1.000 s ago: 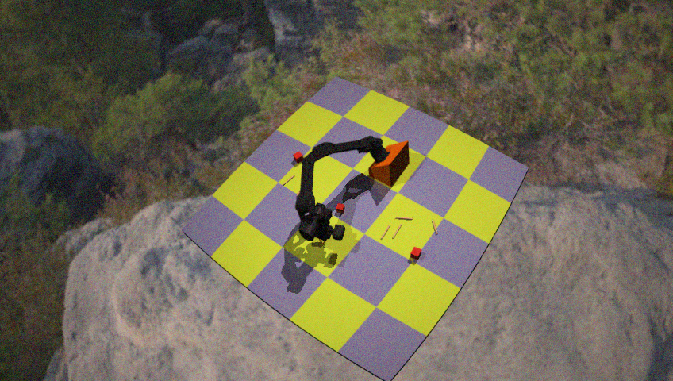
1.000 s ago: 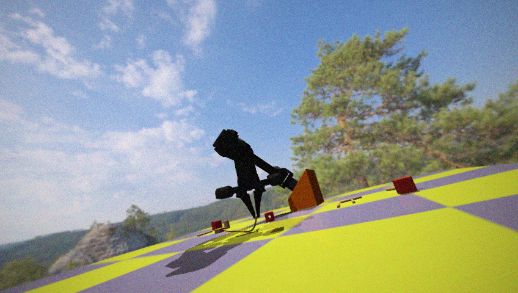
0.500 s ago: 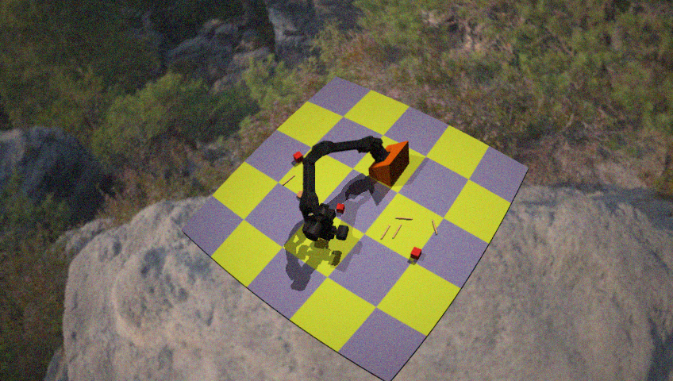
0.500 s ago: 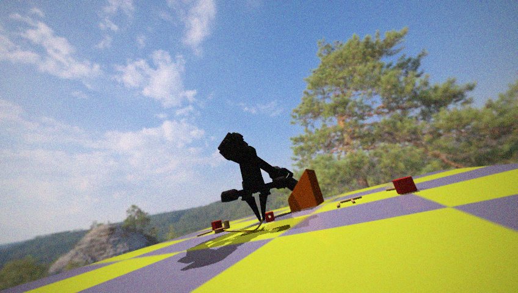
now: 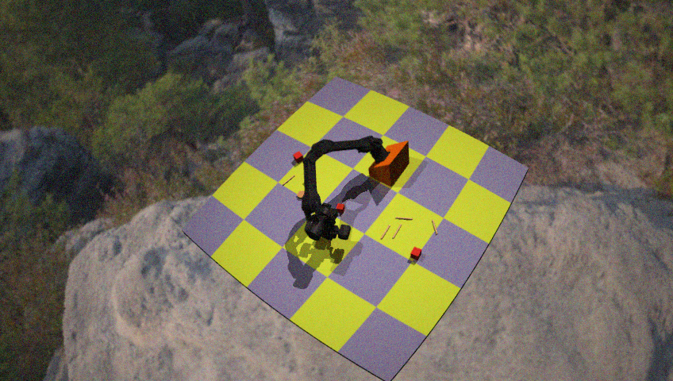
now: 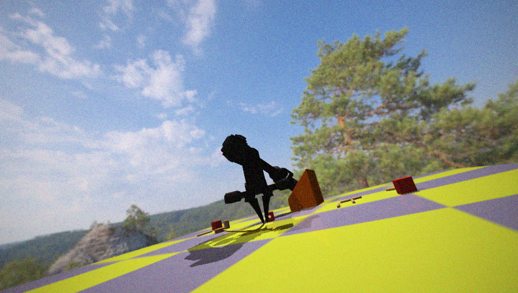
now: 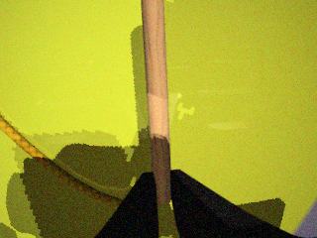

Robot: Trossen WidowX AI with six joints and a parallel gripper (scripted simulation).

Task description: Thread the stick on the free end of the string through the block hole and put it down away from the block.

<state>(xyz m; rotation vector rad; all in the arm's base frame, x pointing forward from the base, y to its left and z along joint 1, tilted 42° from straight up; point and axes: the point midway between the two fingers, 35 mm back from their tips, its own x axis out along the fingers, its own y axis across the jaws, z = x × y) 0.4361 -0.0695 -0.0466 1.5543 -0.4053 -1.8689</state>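
Right now the red block is 16 cm behind my gripper tip and 5 cm to the right of it. Also, from my gripper tip: thin wooden stick 1 cm behind; round button 14 cm behind, 25 cm to the right, 1 cm below; wooden peg 23 cm behind, 28 cm to the right.
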